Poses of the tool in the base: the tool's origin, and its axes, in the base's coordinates. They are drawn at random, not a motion.
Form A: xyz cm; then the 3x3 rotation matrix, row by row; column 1 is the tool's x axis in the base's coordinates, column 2 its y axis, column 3 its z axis. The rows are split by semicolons.
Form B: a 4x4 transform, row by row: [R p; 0 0 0 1], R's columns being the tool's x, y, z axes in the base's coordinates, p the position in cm. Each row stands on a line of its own. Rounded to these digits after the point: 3 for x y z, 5 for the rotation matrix.
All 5 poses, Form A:
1: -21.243, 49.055, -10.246; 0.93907, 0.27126, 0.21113; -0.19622, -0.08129, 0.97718; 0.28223, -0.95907, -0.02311
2: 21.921, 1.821, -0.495; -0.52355, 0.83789, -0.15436; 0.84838, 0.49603, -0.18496; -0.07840, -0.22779, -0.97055
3: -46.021, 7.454, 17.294; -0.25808, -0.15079, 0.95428; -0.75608, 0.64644, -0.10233; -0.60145, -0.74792, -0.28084
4: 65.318, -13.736, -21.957; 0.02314, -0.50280, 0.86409; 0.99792, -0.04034, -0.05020; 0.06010, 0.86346, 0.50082
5: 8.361, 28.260, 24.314; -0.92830, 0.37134, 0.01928; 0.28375, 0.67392, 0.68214; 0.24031, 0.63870, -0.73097
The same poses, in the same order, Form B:
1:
0.93907, 0.27126, 0.21113, -21.243
-0.19622, -0.08129, 0.97718, 49.055
0.28223, -0.95907, -0.02311, -10.246
0, 0, 0, 1

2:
-0.52355, 0.83789, -0.15436, 21.921
0.84838, 0.49603, -0.18496, 1.821
-0.07840, -0.22779, -0.97055, -0.495
0, 0, 0, 1

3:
-0.25808, -0.15079, 0.95428, -46.021
-0.75608, 0.64644, -0.10233, 7.454
-0.60145, -0.74792, -0.28084, 17.294
0, 0, 0, 1

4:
0.02314, -0.50280, 0.86409, 65.318
0.99792, -0.04034, -0.05020, -13.736
0.06010, 0.86346, 0.50082, -21.957
0, 0, 0, 1

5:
-0.92830, 0.37134, 0.01928, 8.361
0.28375, 0.67392, 0.68214, 28.260
0.24031, 0.63870, -0.73097, 24.314
0, 0, 0, 1

